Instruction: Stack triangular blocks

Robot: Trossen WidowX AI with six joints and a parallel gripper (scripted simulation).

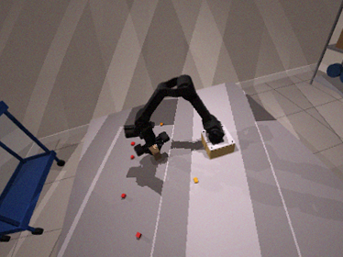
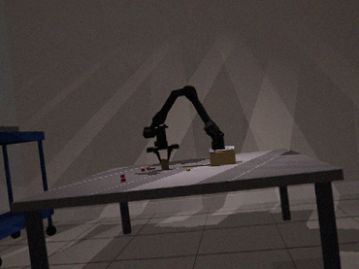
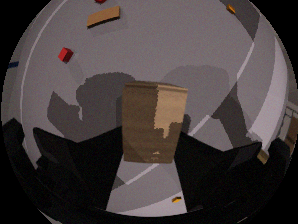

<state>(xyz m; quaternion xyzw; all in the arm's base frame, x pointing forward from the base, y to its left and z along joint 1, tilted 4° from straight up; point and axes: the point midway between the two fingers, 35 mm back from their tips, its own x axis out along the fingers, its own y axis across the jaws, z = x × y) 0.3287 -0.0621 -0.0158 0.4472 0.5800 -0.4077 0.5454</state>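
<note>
My gripper tip is 1 cm below the tan triangular block.
</note>
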